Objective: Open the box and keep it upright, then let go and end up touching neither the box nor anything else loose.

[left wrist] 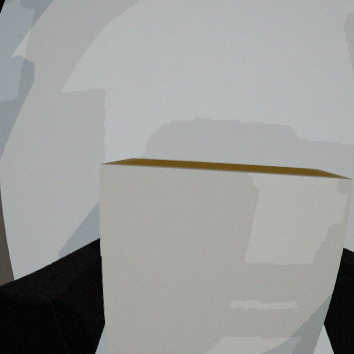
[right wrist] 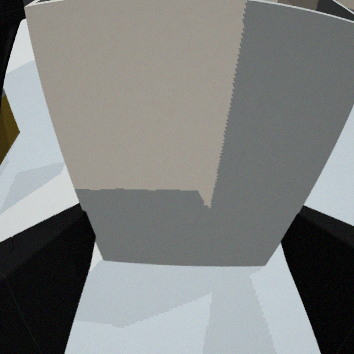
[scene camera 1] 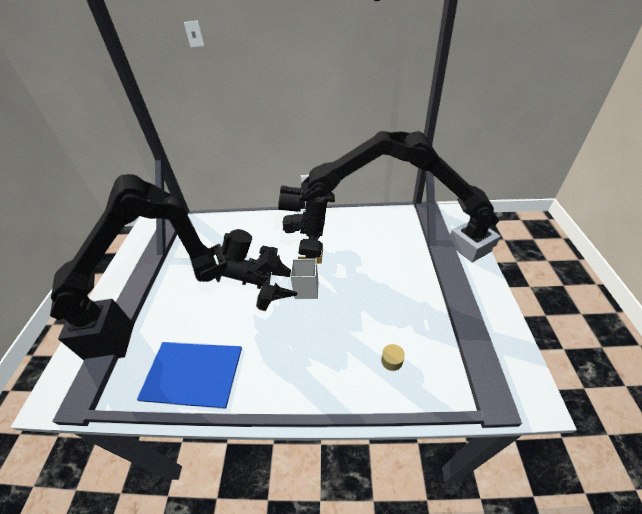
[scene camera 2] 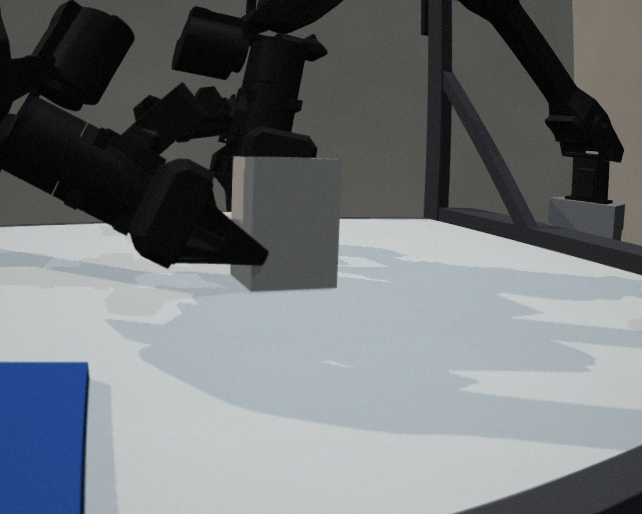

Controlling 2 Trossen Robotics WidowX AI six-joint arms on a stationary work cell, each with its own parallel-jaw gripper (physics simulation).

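Where they show: left gripper, fingertip midpoint: point(left wrist: 216, 247); right gripper, fingertip midpoint: point(right wrist: 188, 214) point(scene camera 1: 297, 284) point(scene camera 2: 250, 251); left arm's base at its link origin: point(scene camera 1: 475, 232) point(scene camera 2: 589, 201); right arm's base at its link origin: point(scene camera 1: 86, 317).
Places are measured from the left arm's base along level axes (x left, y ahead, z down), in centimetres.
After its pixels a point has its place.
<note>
The grey box point(scene camera 1: 306, 288) {z 1.1, x -9.2, y 52.5 cm} point(scene camera 2: 294, 224) {z 1.0, x -9.5, y 53.1 cm} point(right wrist: 150, 125) {z -0.9, x -14.7, y 53.6 cm} stands upright on the table with its top open. My right gripper point(scene camera 1: 292, 283) {z 3.4, x -13.4, y 53.4 cm} point(right wrist: 188, 214) {z 3.4, x -13.4, y 53.4 cm} is shut on the box, one finger on each side, low on its walls. The lid, white on top with yellow sides point(scene camera 1: 319, 255) point(left wrist: 220, 225) {z 2.3, x -24.2, y 45.7 cm} point(right wrist: 7, 131) {z 4.5, x -19.0, y 43.8 cm}, is off the box and low behind it. My left gripper point(scene camera 1: 310, 249) {z 5.1, x -23.3, y 44.3 cm} point(left wrist: 216, 247) {z 5.1, x -23.3, y 44.3 cm} points down and is shut on the lid. In scene camera 2 the box hides the lid, and I cannot tell whether the lid touches the table.
A flat blue mat point(scene camera 1: 190, 374) {z 5.0, x -3.7, y 86.6 cm} point(scene camera 2: 42, 433) {z 5.0, x 0.7, y 78.8 cm} lies at the front left of the table point(scene camera 1: 300, 385) {z 5.8, x 11.3, y 65.3 cm}. A small yellow cylinder point(scene camera 1: 392, 356) {z 2.3, x 17.6, y 44.9 cm} stands at the front right. Dark frame beams point(scene camera 1: 284, 418) {z 3.8, x 16.7, y 71.5 cm} border the table, and upright posts point(scene camera 1: 436, 96) {z -32.6, x -24.1, y 0.8 cm} rise at the back.
</note>
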